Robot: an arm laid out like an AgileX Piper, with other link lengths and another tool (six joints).
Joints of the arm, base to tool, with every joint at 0 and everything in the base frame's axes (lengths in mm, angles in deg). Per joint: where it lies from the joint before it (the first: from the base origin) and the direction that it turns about. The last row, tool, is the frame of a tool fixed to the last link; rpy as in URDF.
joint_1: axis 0 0 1 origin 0 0 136.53
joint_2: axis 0 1 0 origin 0 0 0
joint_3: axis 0 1 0 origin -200.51 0 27.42
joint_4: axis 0.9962 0 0.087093 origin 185.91 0 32.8
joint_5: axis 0 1 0 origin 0 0 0
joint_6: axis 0.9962 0 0.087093 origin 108.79 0 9.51
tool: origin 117.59 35 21.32 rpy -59.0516 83.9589 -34.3
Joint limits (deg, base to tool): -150..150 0..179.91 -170..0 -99.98..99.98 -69.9..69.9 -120..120
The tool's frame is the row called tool.
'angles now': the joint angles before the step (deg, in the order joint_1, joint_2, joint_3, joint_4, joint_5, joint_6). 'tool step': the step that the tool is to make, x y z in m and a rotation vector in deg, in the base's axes. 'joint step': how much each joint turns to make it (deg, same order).
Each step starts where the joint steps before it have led.
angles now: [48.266 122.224 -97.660 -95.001 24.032 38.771]
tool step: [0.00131 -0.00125 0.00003 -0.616 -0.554 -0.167]
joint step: [0.007 0.132 -0.033 -0.646 0.439 -0.078]
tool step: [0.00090 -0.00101 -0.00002 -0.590 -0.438 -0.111]
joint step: [0.026 0.091 -0.042 -0.332 0.359 -0.329]
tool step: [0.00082 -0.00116 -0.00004 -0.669 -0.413 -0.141]
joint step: [0.046 0.073 -0.069 -0.078 0.405 -0.627]
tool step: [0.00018 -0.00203 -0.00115 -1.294 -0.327 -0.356]
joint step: [0.264 0.056 -0.118 1.047 0.873 -2.082]
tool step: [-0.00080 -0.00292 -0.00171 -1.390 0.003 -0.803]
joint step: [0.526 -0.050 -0.123 2.204 1.471 -2.935]
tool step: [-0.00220 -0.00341 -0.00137 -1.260 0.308 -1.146]
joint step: [0.782 -0.270 -0.064 2.916 1.977 -3.221]
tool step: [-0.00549 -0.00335 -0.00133 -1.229 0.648 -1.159]
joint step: [1.173 -0.792 0.507 3.147 2.344 -3.086]
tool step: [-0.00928 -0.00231 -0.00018 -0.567 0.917 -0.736]
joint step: [1.404 -1.639 1.607 2.423 1.981 -1.645]
